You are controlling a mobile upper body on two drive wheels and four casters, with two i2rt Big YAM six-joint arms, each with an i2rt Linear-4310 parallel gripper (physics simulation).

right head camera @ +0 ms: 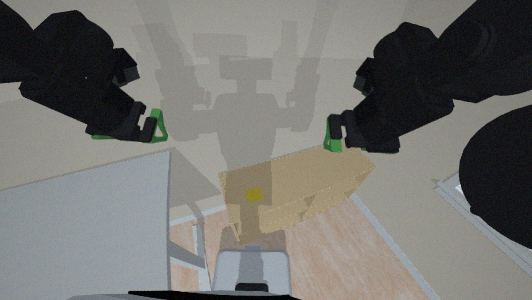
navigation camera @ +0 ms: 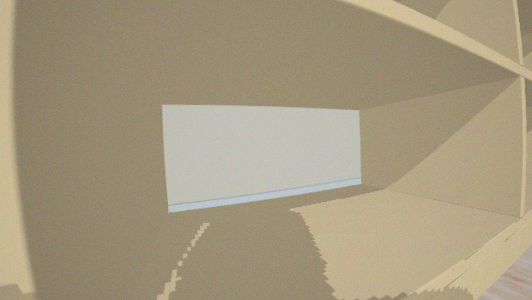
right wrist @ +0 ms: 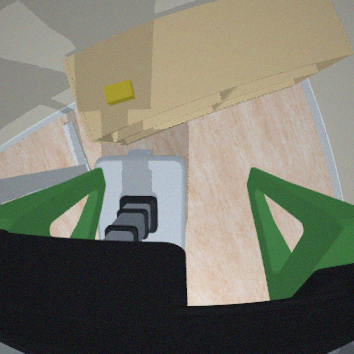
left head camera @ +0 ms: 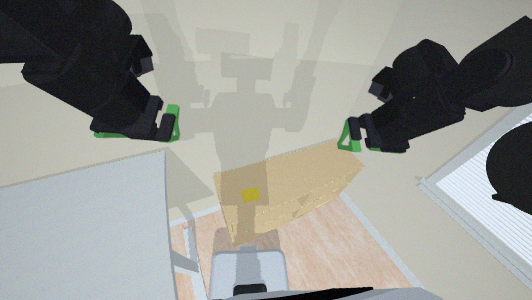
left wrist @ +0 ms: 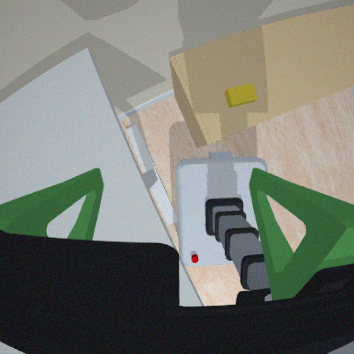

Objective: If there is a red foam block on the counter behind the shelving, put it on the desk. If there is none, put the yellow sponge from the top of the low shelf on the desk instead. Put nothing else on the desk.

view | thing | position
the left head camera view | my left gripper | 156, 135
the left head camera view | my right gripper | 354, 146
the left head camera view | low tan shelf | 290, 186
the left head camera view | grey desk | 106, 225
